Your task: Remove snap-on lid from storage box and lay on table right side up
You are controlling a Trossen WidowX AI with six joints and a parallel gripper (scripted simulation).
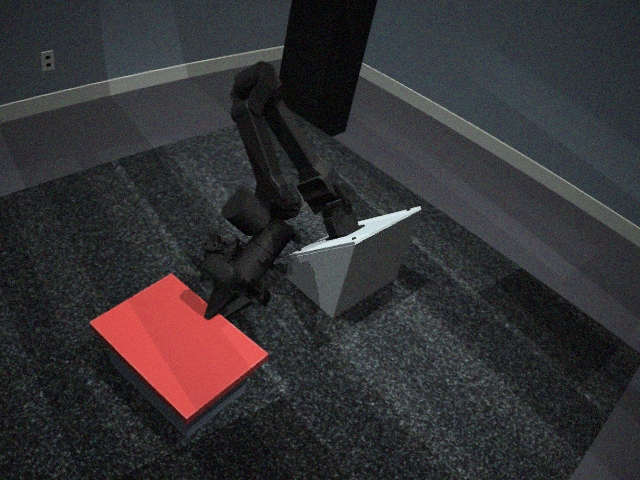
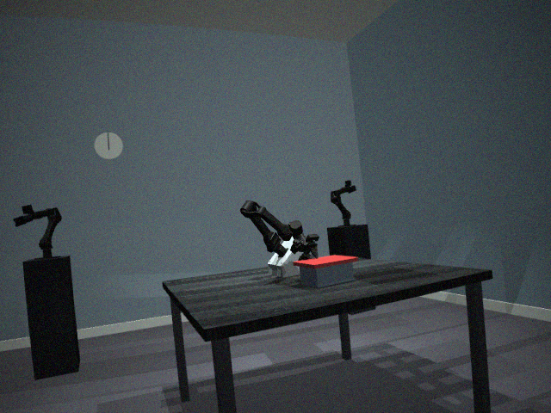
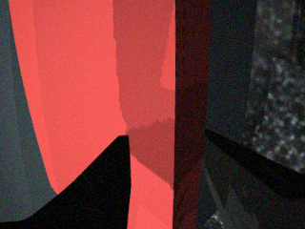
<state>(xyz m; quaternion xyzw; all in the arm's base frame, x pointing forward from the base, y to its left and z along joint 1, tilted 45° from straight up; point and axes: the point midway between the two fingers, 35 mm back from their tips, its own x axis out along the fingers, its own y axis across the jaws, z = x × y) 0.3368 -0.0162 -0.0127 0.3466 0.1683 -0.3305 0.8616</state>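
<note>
My gripper tip is now 80 mm short of the red lid and 10 mm to the right of it. The rest, counted from my gripper tip: storage box: 80 mm ahead, 10 mm to the left, 50 mm below.
</note>
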